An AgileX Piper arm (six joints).
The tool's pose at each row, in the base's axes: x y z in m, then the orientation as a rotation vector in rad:
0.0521 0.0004 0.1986 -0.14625 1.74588 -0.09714
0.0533 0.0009 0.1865 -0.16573 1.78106 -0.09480
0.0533 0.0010 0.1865 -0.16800 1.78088 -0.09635
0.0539 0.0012 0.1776 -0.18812 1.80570 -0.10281
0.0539 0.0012 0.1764 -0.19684 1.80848 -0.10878
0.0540 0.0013 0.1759 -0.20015 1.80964 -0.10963
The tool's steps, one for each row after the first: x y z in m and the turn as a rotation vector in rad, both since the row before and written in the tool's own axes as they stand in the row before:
0.0115 0.0022 0.0034 -0.01507 0.03486 -0.01062
0.0000 0.0001 0.0000 -0.00019 -0.00003 -0.00239
0.0084 0.0016 0.0025 -0.00863 0.02542 -0.01614
0.0011 0.0002 0.0003 -0.00089 0.00344 -0.00902
0.0004 0.0002 0.0002 -0.00131 0.00127 -0.00266

